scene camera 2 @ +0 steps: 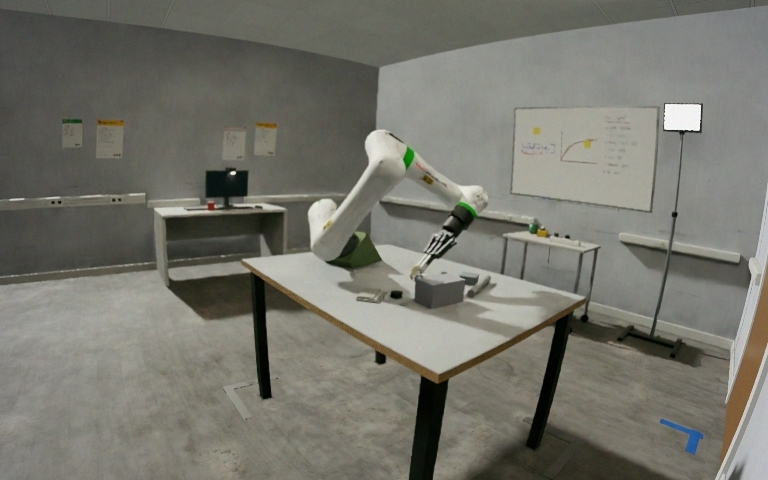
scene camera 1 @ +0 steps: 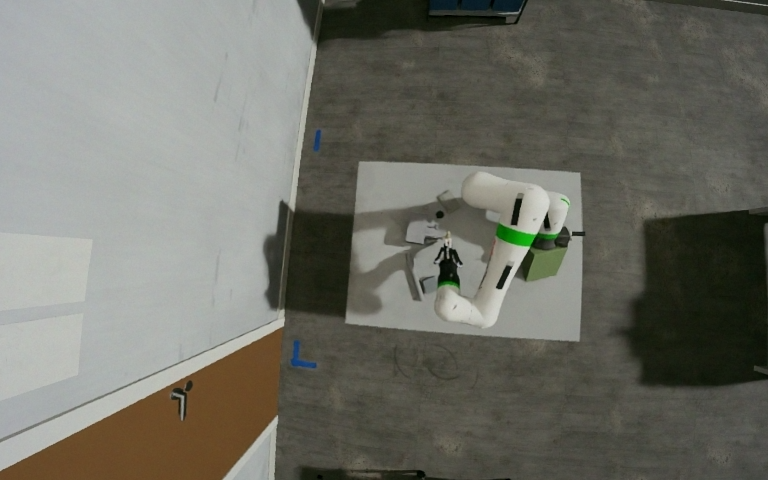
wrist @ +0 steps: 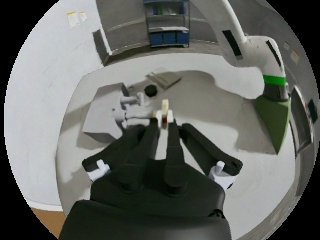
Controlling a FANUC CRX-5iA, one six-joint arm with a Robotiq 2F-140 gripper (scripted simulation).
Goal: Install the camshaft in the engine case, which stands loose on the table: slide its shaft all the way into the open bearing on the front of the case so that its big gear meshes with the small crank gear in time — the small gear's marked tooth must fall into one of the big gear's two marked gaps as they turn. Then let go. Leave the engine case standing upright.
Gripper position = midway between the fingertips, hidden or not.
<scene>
In view: my gripper (scene camera 2: 419, 269) and an engine case (scene camera 2: 434, 291).
The engine case also shows in the wrist view (wrist: 104, 123). My gripper shows as well in the wrist view (wrist: 165, 116).
</scene>
